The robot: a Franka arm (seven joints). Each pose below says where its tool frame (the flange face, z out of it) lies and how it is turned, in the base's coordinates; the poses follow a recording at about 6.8 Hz.
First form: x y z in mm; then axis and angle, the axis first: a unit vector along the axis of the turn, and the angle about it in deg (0 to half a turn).
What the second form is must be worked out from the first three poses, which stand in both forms.
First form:
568 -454 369 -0.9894 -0.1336 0.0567 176.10
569 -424 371 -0.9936 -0.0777 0.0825 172.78
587 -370 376 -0.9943 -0.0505 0.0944 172.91
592 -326 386 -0.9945 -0.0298 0.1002 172.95
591 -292 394 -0.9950 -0.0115 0.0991 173.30
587 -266 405 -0.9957 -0.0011 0.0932 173.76
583 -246 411 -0.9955 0.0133 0.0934 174.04
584 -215 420 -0.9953 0.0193 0.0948 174.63
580 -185 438 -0.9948 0.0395 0.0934 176.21
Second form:
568 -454 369 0.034 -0.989 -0.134 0.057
569 -424 371 0.063 -0.992 -0.078 0.082
587 -370 376 0.062 -0.992 -0.050 0.094
592 -326 386 0.061 -0.993 -0.030 0.100
591 -292 394 0.058 -0.993 -0.011 0.099
587 -266 405 0.054 -0.994 -0.001 0.093
583 -246 411 0.052 -0.994 0.013 0.093
584 -215 420 0.047 -0.994 0.019 0.095
580 -185 438 0.033 -0.994 0.039 0.093

